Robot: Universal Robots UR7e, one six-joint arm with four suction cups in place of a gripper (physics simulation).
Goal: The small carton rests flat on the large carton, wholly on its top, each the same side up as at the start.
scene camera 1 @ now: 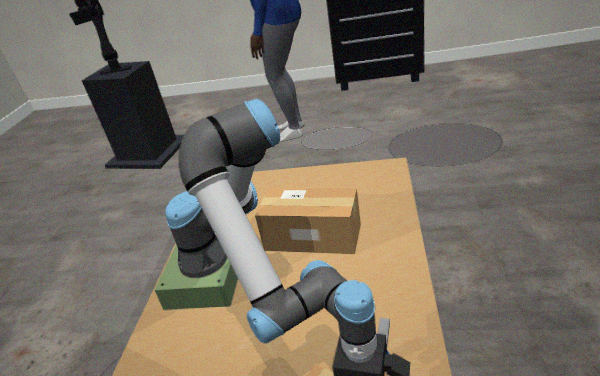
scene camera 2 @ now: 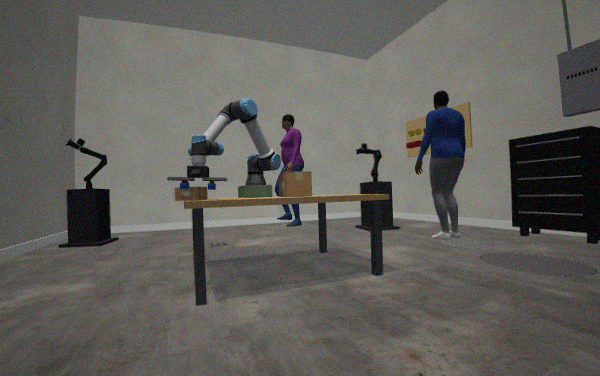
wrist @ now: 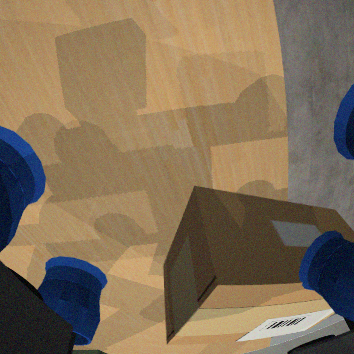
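Seen in the pictures: end effector, tool point: (scene camera 2: 198, 189) (wrist: 197, 218); arm's base, origin of the base link: (scene camera 1: 203, 260) (scene camera 2: 255, 185).
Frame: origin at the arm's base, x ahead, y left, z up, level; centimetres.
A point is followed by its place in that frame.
Note:
The small carton (scene camera 2: 189, 193) @(x 50.6, y -38.6, z -4.9 cm) (wrist: 246, 246) @(x 51.7, y -35.8, z -3.6 cm) lies near the end of the wooden table (scene camera 1: 393, 283) @(x 58.0, y 4.7, z -8.7 cm) (scene camera 2: 332, 198) @(x 62.9, y 38.7, z -10.0 cm), label side up. The large carton (scene camera 1: 308, 226) @(x 30.8, y 15.9, z 2.5 cm) (scene camera 2: 294, 183) @(x 44.5, y 21.0, z -0.6 cm) stands further along the table, beside the arm's green base (scene camera 1: 190, 293) @(x 0.4, y -11.6, z -2.3 cm) (scene camera 2: 254, 191) @(x 9.6, y -1.6, z -4.4 cm). My suction gripper (scene camera 2: 197, 185) @(x 55.2, y -33.2, z -3.0 cm) (scene camera 1: 359, 359) hangs right over the small carton with the cups pointing down. I cannot tell whether the cups are just above its top or touching it. In the wrist view one blue cup (wrist: 74, 295) is over bare table and another cup (wrist: 326, 267) is over the carton. The gripper holds nothing.
A person in blue (scene camera 1: 275, 60) (scene camera 2: 444, 162) walks beyond the table and a person in purple (scene camera 2: 291, 149) stands behind it. A black drawer cabinet (scene camera 1: 377, 40) (scene camera 2: 530, 182) stands by the wall. Black pedestals (scene camera 1: 130, 109) (scene camera 2: 87, 214) (scene camera 2: 374, 202) carry camera arms.

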